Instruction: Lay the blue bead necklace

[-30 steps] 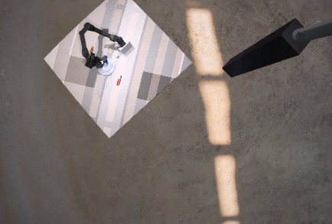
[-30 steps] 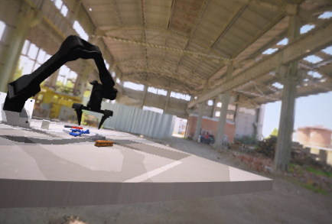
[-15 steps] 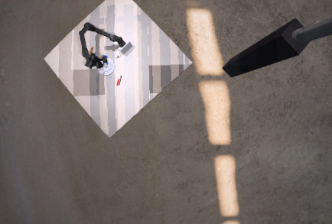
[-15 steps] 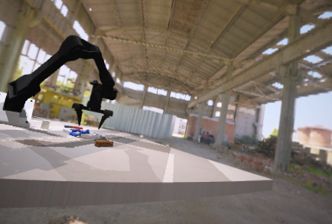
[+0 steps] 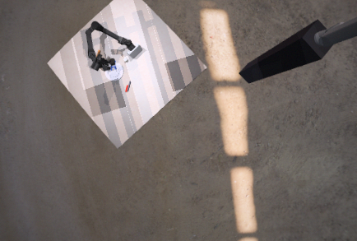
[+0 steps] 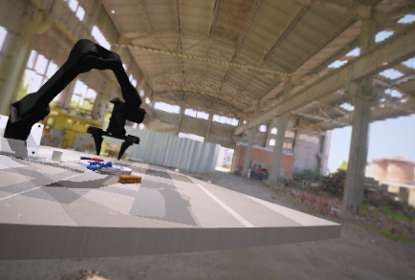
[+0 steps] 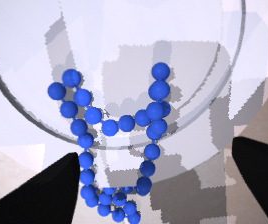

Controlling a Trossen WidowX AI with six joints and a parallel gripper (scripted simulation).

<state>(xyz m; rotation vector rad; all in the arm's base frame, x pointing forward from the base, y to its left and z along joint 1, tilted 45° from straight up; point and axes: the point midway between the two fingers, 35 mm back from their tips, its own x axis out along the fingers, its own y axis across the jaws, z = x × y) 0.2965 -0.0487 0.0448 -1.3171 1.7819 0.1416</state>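
My gripper tip is now 60 mm to the right of the round white bead board, 40 mm above it and 20 mm short of it. Also, from my gripper tip: small white block 160 mm behind, 70 mm to the left, 30 mm below; red pen-like object 290 mm to the left, 40 mm below, 40 mm ahead.
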